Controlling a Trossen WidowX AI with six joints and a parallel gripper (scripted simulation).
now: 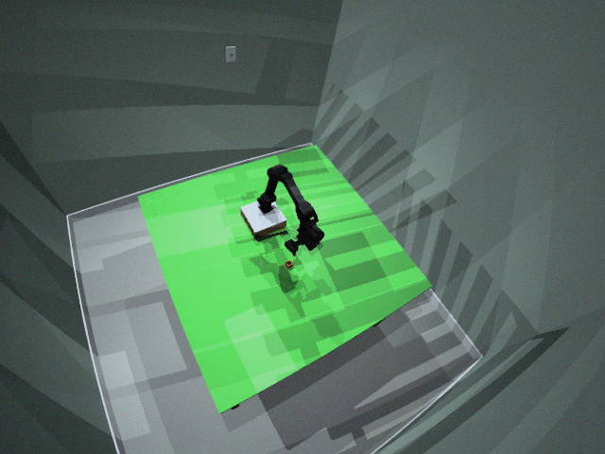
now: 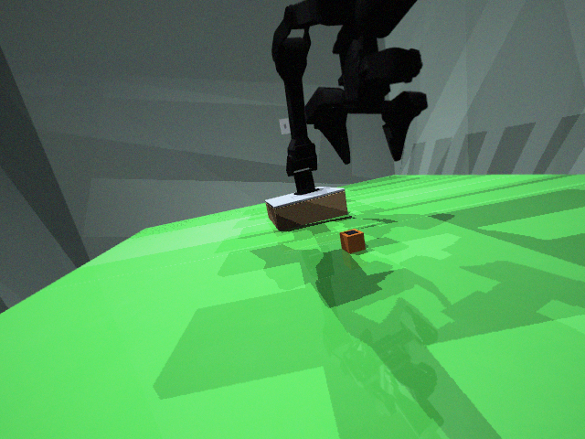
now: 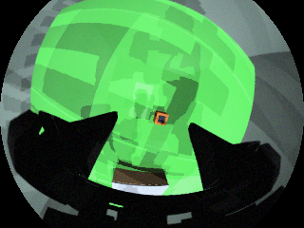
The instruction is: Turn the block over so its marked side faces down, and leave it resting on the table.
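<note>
Right now my gripper tip is 3 cm past the orange block, 4 cm to the left of it and 12 cm above it.
</note>
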